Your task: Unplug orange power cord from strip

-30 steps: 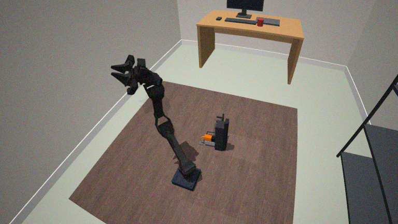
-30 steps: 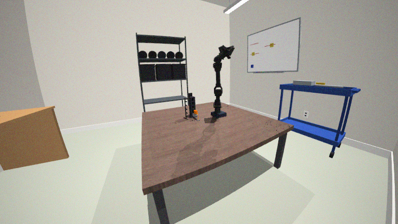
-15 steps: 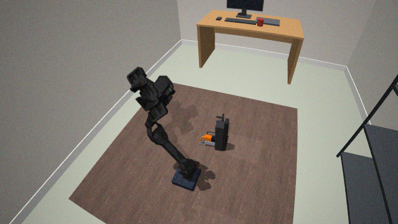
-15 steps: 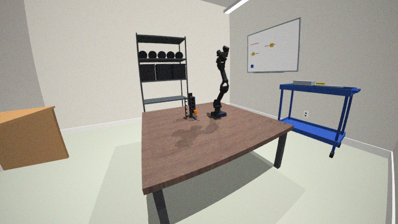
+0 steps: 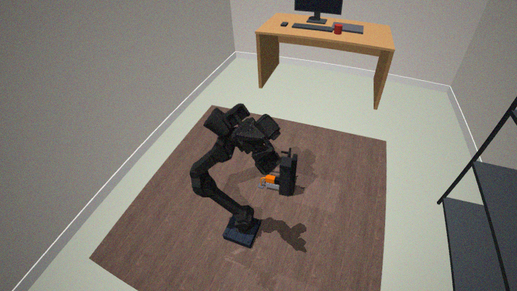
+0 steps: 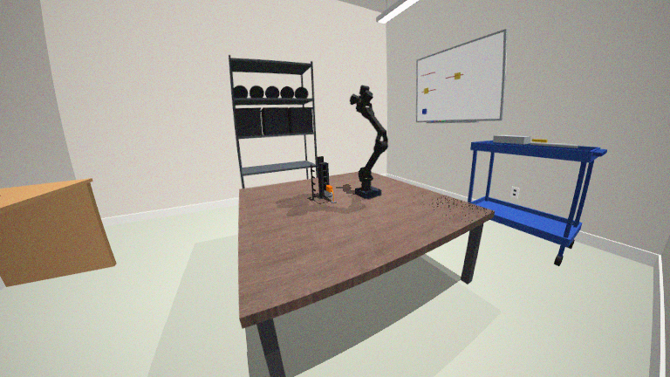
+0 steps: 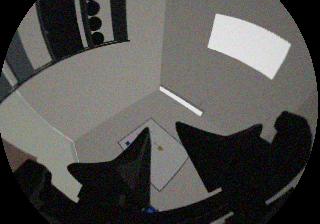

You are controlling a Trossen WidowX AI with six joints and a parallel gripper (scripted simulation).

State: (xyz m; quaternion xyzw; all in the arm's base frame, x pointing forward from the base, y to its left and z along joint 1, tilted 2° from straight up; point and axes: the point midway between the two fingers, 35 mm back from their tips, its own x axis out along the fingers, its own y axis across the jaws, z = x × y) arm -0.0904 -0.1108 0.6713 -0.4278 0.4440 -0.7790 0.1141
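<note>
Right now the orange plug is 640 mm below my gripper tip, 380 mm ahead of it and 50 mm to the left of it.
</note>
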